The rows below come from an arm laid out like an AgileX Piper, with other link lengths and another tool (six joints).
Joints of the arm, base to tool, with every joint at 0 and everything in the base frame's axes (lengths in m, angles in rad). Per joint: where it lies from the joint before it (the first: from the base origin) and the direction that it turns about. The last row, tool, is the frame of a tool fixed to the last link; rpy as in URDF.
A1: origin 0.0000 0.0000 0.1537 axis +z
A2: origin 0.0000 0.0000 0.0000 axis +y
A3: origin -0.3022 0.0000 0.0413 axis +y
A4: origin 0.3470 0.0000 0.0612 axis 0.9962 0 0.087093
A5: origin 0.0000 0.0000 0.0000 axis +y
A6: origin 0.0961 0.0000 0.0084 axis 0.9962 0 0.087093
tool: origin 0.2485 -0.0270 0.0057 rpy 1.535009 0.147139 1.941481
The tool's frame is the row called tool.
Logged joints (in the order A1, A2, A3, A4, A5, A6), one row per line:
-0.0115 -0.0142 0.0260 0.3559 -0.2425 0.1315
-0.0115 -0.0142 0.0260 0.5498 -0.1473 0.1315
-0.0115 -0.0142 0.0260 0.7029 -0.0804 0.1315
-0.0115 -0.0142 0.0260 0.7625 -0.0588 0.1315
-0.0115 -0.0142 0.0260 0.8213 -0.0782 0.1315
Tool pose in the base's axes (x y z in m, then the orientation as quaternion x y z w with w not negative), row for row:
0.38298 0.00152 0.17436 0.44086 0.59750 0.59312 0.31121
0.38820 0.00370 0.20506 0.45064 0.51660 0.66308 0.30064
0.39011 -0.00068 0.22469 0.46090 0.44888 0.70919 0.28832
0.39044 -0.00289 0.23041 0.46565 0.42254 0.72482 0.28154
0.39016 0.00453 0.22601 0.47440 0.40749 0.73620 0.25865
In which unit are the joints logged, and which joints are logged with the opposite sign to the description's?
The joints are logged in radians. Opposite sign: A5, A6.
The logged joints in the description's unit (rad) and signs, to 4 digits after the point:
-0.0115 -0.0142 0.0260 0.3559 0.2425 -0.1315
-0.0115 -0.0142 0.0260 0.5498 0.1473 -0.1315
-0.0115 -0.0142 0.0260 0.7029 0.0804 -0.1315
-0.0115 -0.0142 0.0260 0.7625 0.0588 -0.1315
-0.0115 -0.0142 0.0260 0.8213 0.0782 -0.1315

